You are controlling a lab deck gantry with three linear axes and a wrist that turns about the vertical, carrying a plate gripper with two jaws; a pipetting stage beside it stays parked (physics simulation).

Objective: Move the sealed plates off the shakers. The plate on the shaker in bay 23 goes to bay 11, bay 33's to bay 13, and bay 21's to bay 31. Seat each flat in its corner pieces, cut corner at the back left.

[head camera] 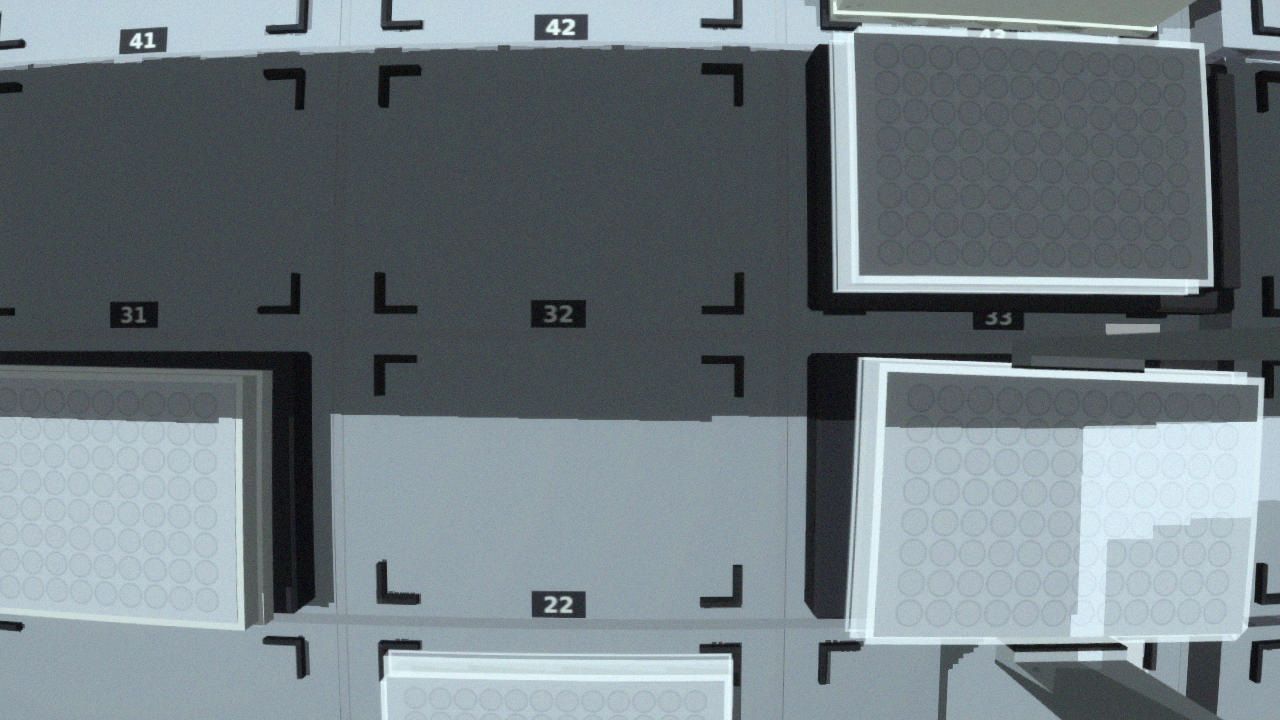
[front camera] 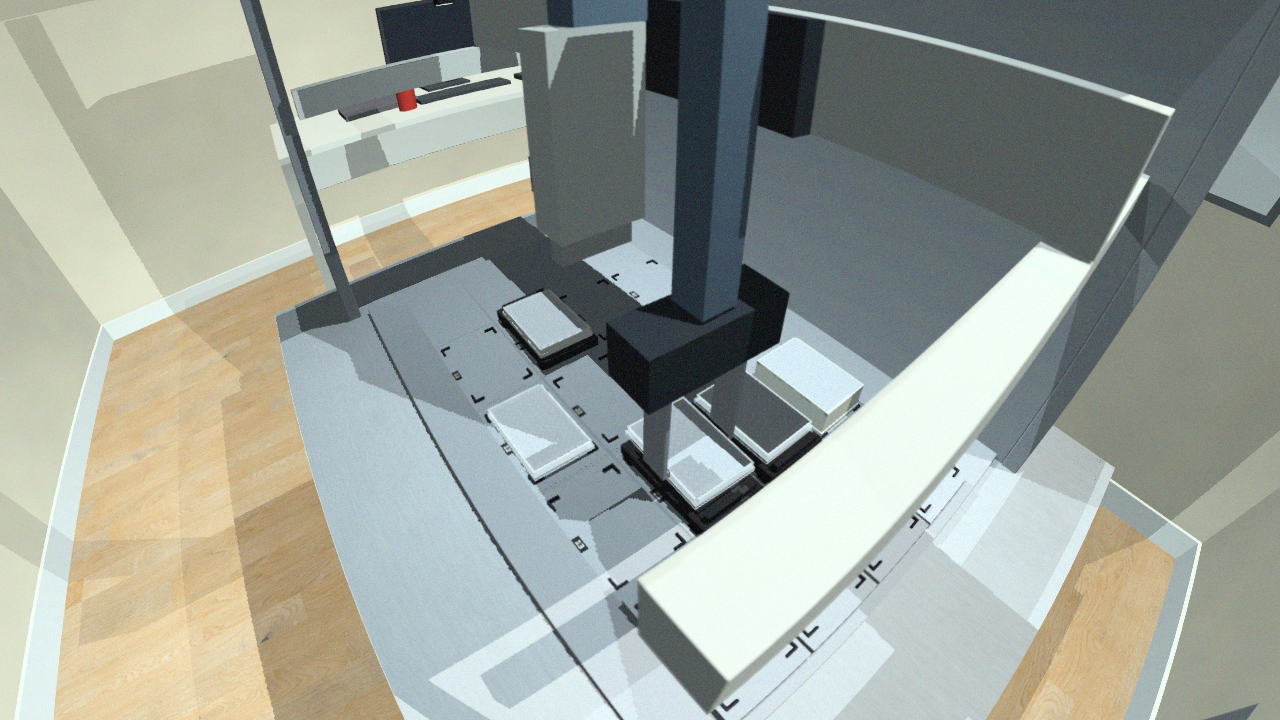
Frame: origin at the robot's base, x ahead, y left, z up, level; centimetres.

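Seen in the pictures: gripper, fingertip midpoint: (head camera: 1060,503) (front camera: 689,448); robot's base, link origin: (front camera: 443,351).
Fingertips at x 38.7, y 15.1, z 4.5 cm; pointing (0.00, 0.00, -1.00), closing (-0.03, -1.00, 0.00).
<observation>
Offsets run from my fingertips to a thing's top centre. "*": to the spot under its first point.
My gripper (front camera: 693,450) (head camera: 1069,503) is shut on the bay 23 plate {dx +0.0, dy +0.0, dz +0.7 cm} (front camera: 709,472) (head camera: 984,501), one jaw at its front edge and one at its back edge. The plate is a little above its dark shaker {* dx -6.6, dy -0.7, dz -2.6 cm} (head camera: 825,510) and reaches past it to the right. The bay 33 plate {dx -0.2, dy +10.9, dz -0.9 cm} (front camera: 771,420) (head camera: 1029,161) sits on its shaker behind it. The bay 21 plate {dx -31.8, dy -0.2, dz -0.9 cm} (front camera: 544,320) (head camera: 116,510) sits on its shaker at the left. Bay 31 {* dx -32.4, dy +10.9, dz -4.5 cm} (head camera: 134,188), bay 11 {* dx -31.0, dy -11.1, dz -4.5 cm} (front camera: 486,368) and bay 13 {* dx -2.0, dy -11.3, dz -4.5 cm} (front camera: 597,510) hold no plate. The cut corners are hard to make out.
Another white plate {dx -15.9, dy -10.8, dz -3.1 cm} (front camera: 541,431) (head camera: 554,689) sits in bay 12, between bays 11 and 13. A tall white block {dx +0.5, dy +21.3, dz -0.3 cm} (front camera: 808,376) (head camera: 1002,10) stands in bay 43, behind the bay 33 plate. The pipetting stage (front camera: 590,134) is parked at the back left. A pale beam (front camera: 859,465) crosses the front view.
</observation>
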